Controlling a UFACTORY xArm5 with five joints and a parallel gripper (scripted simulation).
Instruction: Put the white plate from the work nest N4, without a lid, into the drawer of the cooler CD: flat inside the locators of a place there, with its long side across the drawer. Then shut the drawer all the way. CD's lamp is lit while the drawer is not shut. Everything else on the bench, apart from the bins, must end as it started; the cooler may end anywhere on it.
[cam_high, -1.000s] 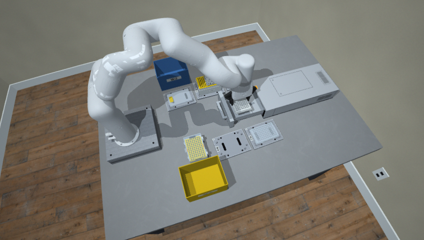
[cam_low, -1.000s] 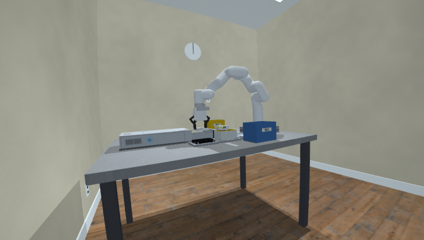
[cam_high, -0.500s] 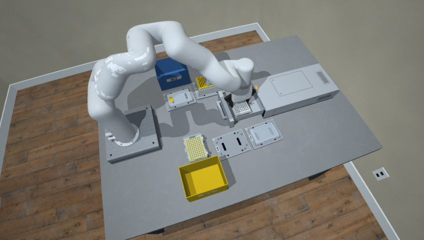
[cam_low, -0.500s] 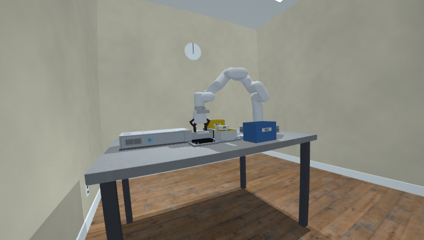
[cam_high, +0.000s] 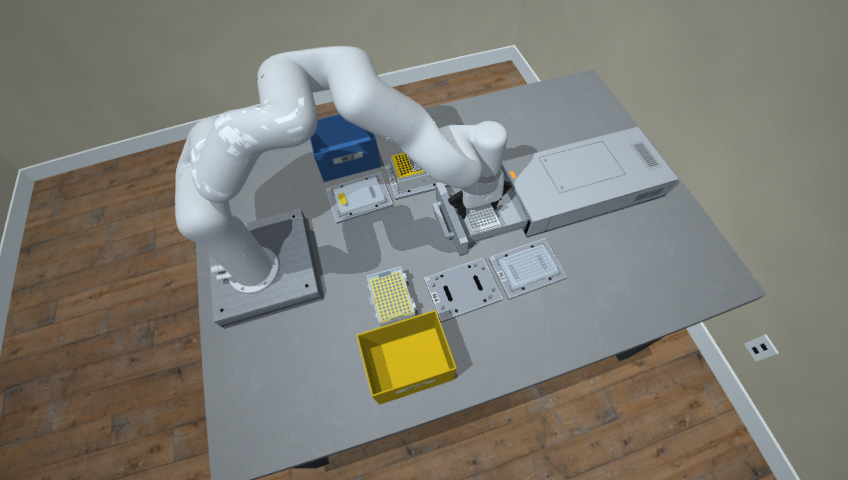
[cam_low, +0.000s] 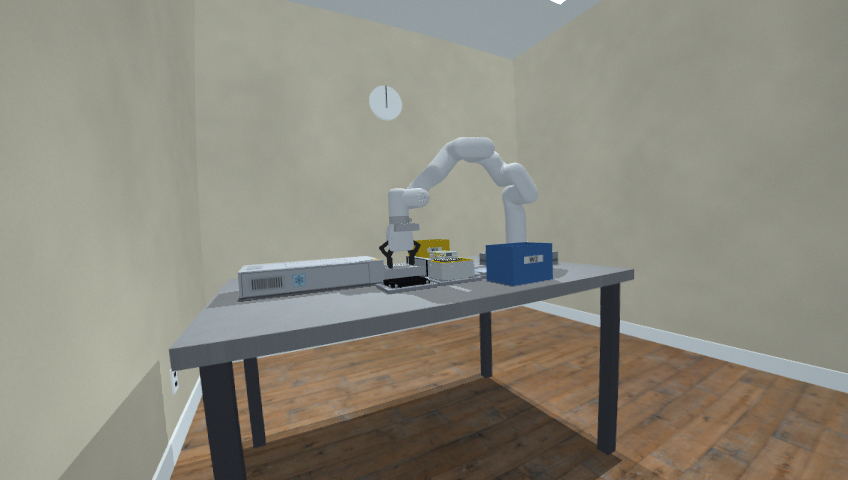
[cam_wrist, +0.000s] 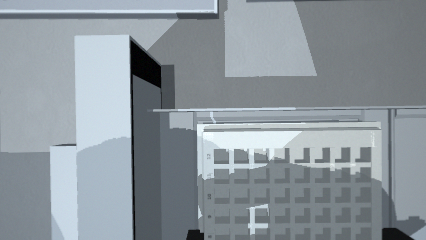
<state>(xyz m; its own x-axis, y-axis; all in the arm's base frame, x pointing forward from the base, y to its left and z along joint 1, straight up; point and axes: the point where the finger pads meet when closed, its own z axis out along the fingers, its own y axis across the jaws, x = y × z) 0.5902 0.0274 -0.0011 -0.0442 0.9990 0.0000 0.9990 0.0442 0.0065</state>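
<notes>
Right now my hand is 1 cm above the white well plate. From my hand the other things lie so: drawer: 3 cm ahead, 1 cm below; then grey cooler: 18 cm ahead, 1 cm to the left, 1 cm below; then clear plate: 8 cm ahead, 18 cm to the right, 3 cm below.
</notes>
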